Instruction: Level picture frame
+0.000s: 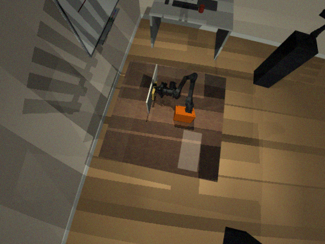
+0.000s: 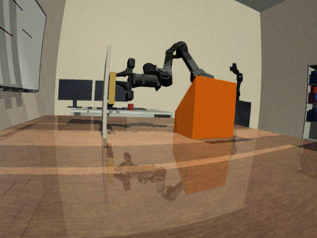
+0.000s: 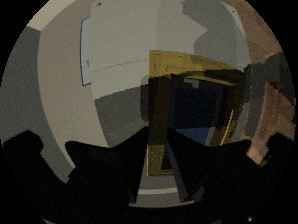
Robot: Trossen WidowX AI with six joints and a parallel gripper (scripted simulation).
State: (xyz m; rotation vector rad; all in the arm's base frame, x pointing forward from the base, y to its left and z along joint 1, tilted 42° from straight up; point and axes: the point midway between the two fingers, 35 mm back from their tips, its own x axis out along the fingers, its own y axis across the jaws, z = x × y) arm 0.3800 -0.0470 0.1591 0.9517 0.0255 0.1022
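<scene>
Right now the picture frame is 5 cm below my gripper tip. From my gripper tip the other things lie so: wall panel 6 cm below, 2 cm ahead, 1 cm to the right.
</scene>
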